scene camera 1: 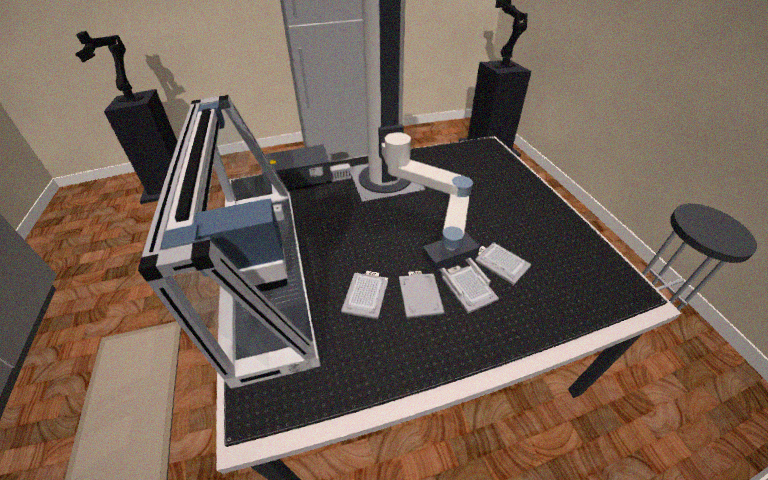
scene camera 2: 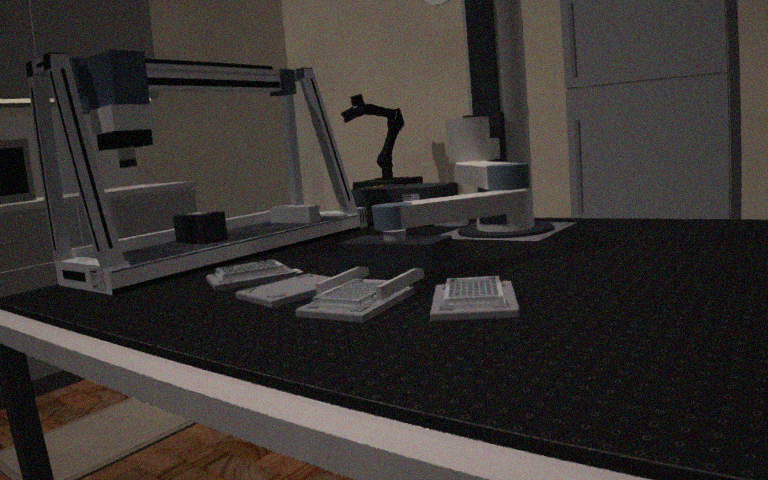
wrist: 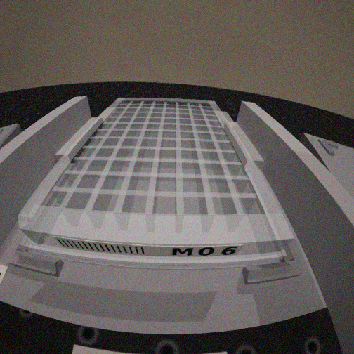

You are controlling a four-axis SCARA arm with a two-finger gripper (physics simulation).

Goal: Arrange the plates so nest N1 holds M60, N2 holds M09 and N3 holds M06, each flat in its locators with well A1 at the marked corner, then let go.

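Where they show: gripper, fingertip midpoint: (scene camera 1: 475, 289) (scene camera 2: 347, 291); arm's base, origin of the base link: (scene camera 1: 385, 179) (scene camera 2: 505, 234).
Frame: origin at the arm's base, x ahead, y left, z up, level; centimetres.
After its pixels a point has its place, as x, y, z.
The M06 plate (scene camera 1: 471, 283) {71.7, 8.5, 3.3} (scene camera 2: 346, 293) {75.1, 8.1, 3.9} (wrist: 150, 227) lies level at nest N2 (scene camera 1: 469, 307) {79.9, 3.9, 2.5} (scene camera 2: 339, 314) {80.2, 10.9, 2.3} (wrist: 235, 306); its lettering reads upright in the wrist view. My gripper (scene camera 1: 467, 277) {74.9, 8.2, 4.1} (scene camera 2: 370, 284) (wrist: 163, 109) is shut on it, one pad against each long side. Whether the plate is raised slightly is not clear. An empty nest (scene camera 1: 421, 294) {70.3, -8.9, 2.5} (scene camera 2: 283, 288) {71.8, -9.2, 2.5} (wrist: 342, 162) is beside it. Another plate (scene camera 1: 365, 290) {64.4, -26.3, 4.0} (scene camera 2: 249, 270) {67.3, -23.2, 3.9} sits in the nest at the far left of both scene views. A third plate (scene camera 1: 501, 260) {65.8, 23.6, 3.6} (scene camera 2: 474, 288) {66.5, 25.5, 3.8} sits in the rightmost nest. Their labels are unreadable now.
A gantry frame (scene camera 1: 264, 372) {85.0, -59.9, 5.8} (scene camera 2: 243, 247) {50.2, -45.0, 4.5} with a blue carriage (scene camera 1: 243, 223) {76.6, -52.2, 50.1} (scene camera 2: 118, 79) {76.5, -46.5, 44.1} stands left of the nests. A dark controller box (scene camera 1: 303, 166) {-3.7, -36.7, 12.5} is behind. The arm's column (scene camera 1: 374, 84) {5.2, -5.4, 48.0} rises at the back of the table. A round stool (scene camera 1: 712, 230) stands beyond the right edge.
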